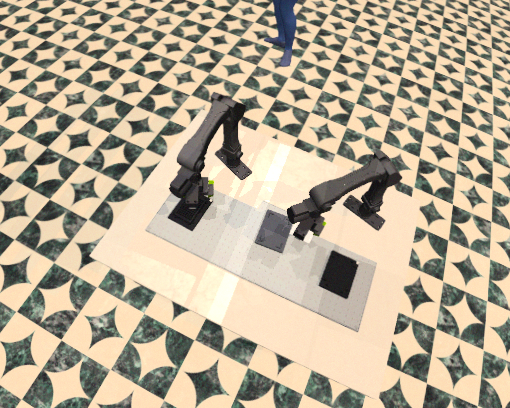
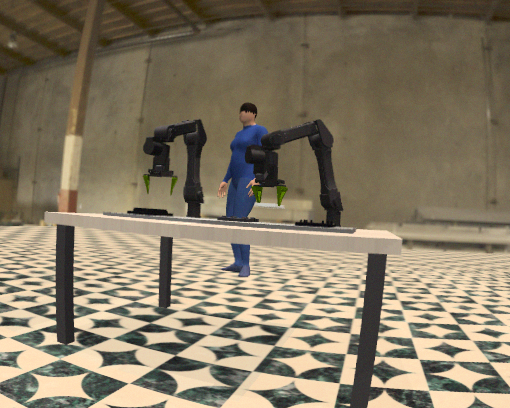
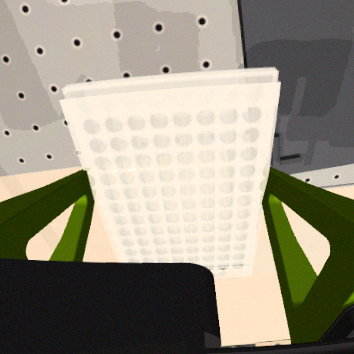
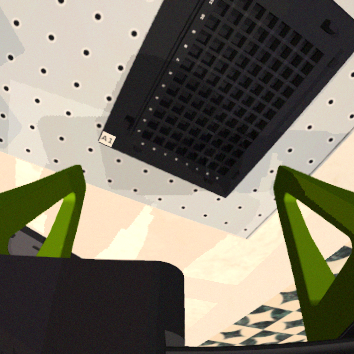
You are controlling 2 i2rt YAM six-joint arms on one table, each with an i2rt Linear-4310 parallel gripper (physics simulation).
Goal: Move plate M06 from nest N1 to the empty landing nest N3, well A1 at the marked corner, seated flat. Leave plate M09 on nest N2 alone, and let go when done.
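My left gripper (image 1: 307,231) (image 2: 269,194) (image 3: 177,177) is shut on plate M06 (image 3: 175,168) (image 1: 308,238) (image 2: 269,205), a translucent white well plate. It holds the plate level, a little above the table, beside the back right of a dark grey nest (image 1: 273,231) (image 3: 309,88). A black nest (image 1: 339,274) with a white mark at its far right corner lies further right. My right gripper (image 1: 206,190) (image 2: 159,184) (image 4: 179,175) is open and empty, hanging above the black plate M09 (image 1: 189,214) (image 4: 228,95) (image 2: 150,210), which carries an A1 label at one corner.
A grey pegboard base (image 1: 233,243) (image 3: 105,35) (image 4: 53,105) carries the nests on a pale table (image 1: 294,344) (image 2: 253,236). A person in blue (image 2: 241,162) (image 1: 285,24) stands on the floor behind the table.
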